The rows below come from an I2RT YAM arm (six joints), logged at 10 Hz.
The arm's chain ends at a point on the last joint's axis. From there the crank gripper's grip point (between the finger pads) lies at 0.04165 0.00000 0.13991 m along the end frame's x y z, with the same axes.
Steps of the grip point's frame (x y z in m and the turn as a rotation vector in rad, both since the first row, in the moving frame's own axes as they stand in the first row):
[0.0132, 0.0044, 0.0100, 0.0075, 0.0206, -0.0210]
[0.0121, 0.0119, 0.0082, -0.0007, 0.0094, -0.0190]
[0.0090, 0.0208, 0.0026, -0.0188, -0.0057, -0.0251]
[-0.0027, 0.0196, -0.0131, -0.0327, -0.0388, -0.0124]
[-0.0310, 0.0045, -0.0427, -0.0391, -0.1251, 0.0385]
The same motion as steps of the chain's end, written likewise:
[0.0103, 0.0064, 0.0109, 0.0075, 0.0206, -0.0210]
[0.0108, 0.0126, 0.0086, -0.0007, 0.0094, -0.0190]
[0.0098, 0.0192, 0.0024, -0.0188, -0.0057, -0.0251]
[0.0027, 0.0155, -0.0145, -0.0327, -0.0388, -0.0124]
[-0.0131, -0.0023, -0.0467, -0.0391, -0.1251, 0.0385]

